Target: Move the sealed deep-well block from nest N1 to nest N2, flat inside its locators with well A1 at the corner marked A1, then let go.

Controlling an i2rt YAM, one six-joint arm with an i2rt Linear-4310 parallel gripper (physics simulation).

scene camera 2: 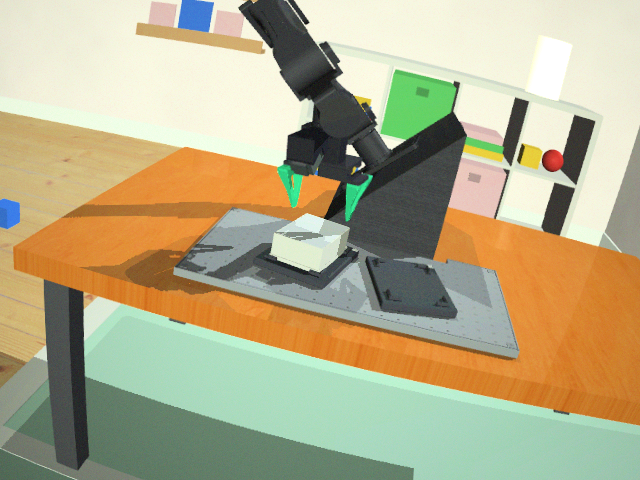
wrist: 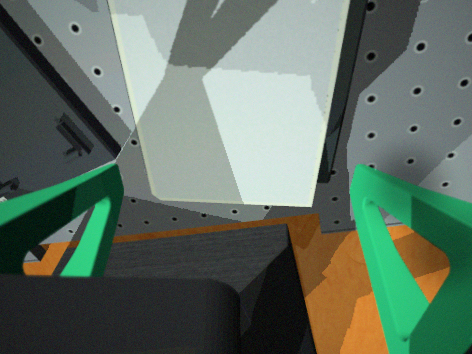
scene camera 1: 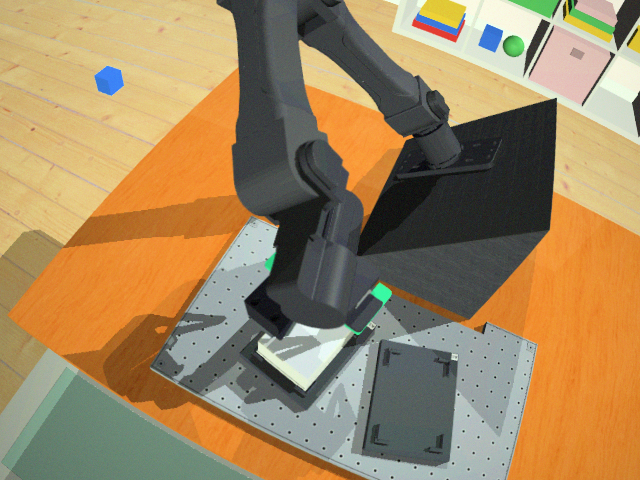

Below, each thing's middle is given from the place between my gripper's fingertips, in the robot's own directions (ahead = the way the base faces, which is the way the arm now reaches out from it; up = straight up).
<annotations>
My hand is 30 mm short of the white deep-well block (scene camera 1: 302, 356) and 40 mm above it.
</annotations>
